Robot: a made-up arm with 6 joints. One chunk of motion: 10 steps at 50 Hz.
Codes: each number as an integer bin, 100 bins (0 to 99) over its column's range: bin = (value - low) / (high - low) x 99, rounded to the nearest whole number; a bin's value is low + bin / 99 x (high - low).
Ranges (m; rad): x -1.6..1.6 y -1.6..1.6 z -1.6..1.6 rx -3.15..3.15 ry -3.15..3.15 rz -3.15..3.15
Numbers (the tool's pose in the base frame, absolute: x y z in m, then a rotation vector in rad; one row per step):
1: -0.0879 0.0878 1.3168 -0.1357 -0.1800 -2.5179
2: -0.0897 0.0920 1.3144 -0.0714 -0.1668 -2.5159
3: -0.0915 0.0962 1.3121 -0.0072 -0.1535 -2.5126
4: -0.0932 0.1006 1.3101 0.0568 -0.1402 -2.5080
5: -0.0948 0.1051 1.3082 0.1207 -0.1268 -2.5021
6: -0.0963 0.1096 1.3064 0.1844 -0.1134 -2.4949
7: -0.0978 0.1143 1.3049 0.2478 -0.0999 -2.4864
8: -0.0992 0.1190 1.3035 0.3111 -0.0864 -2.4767
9: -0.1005 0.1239 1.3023 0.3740 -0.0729 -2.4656
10: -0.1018 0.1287 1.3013 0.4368 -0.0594 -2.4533
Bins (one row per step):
1: 47 52 90 47 47 10
2: 47 52 90 48 47 10
3: 47 52 90 49 47 10
4: 47 53 90 50 47 10
5: 47 53 90 51 48 10
6: 47 53 90 52 48 10
7: 46 53 90 53 48 10
8: 46 53 90 54 48 11
9: 46 53 90 55 48 11
10: 46 53 90 56 49 11

